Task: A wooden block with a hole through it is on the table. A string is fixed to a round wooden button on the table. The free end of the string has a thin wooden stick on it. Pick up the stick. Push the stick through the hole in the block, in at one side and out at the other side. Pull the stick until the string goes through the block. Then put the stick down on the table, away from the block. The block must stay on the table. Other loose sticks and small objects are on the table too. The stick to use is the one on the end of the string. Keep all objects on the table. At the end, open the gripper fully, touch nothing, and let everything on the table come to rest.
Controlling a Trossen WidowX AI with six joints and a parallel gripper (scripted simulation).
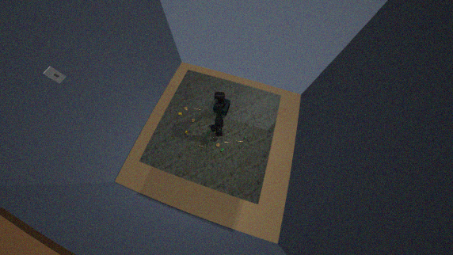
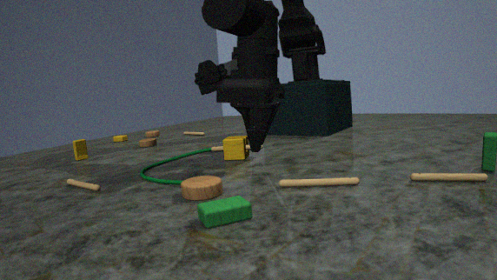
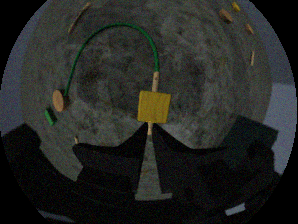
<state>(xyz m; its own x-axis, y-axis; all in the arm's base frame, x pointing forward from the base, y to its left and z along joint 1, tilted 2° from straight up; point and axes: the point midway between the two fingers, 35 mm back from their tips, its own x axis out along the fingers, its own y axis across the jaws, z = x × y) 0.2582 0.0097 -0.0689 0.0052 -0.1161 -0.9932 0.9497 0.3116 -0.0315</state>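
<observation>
My gripper tip is now 30 mm to the left of the yellow block, 10 mm below it and 10 mm short of it. From my gripper tip the other things lie so: green block (210 mm ahead, 90 mm to the left); then thin wooden stick (40 mm to the right, 10 mm ahead, 10 mm above); then round wooden button (160 mm ahead, 30 mm to the left).
</observation>
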